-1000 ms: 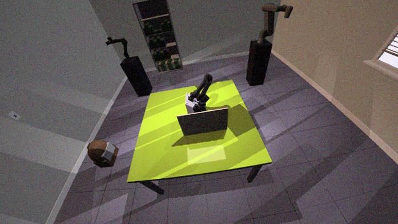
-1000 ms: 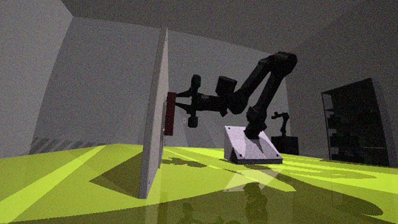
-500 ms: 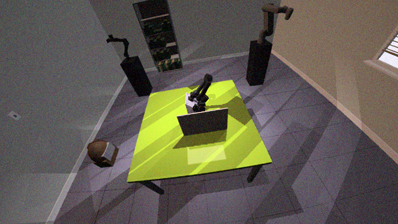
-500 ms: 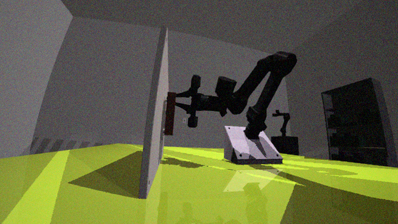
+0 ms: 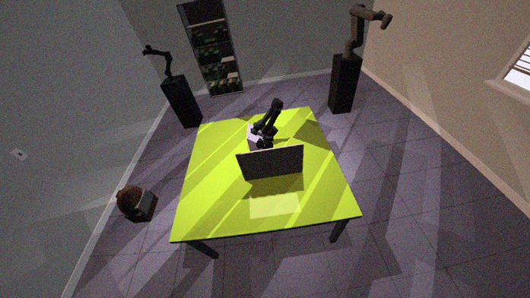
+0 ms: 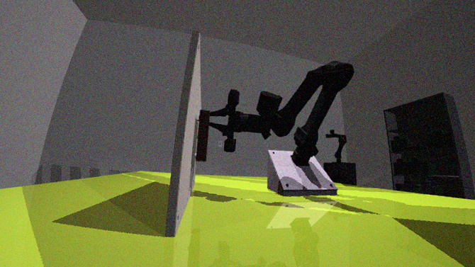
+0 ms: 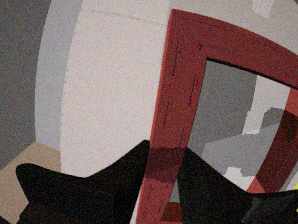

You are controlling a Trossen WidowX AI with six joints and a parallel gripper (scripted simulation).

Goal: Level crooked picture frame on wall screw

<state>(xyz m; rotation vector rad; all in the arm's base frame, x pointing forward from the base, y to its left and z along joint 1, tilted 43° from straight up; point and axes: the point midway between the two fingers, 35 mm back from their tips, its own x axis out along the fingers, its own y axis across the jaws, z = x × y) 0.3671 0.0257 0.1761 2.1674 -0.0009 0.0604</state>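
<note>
Now: gripper tip 1 cm to the left of the dark red picture frame and 5 cm above it. Also, from my gripper tip: grey wall panel 2 cm ahead, 7 cm below.
</note>
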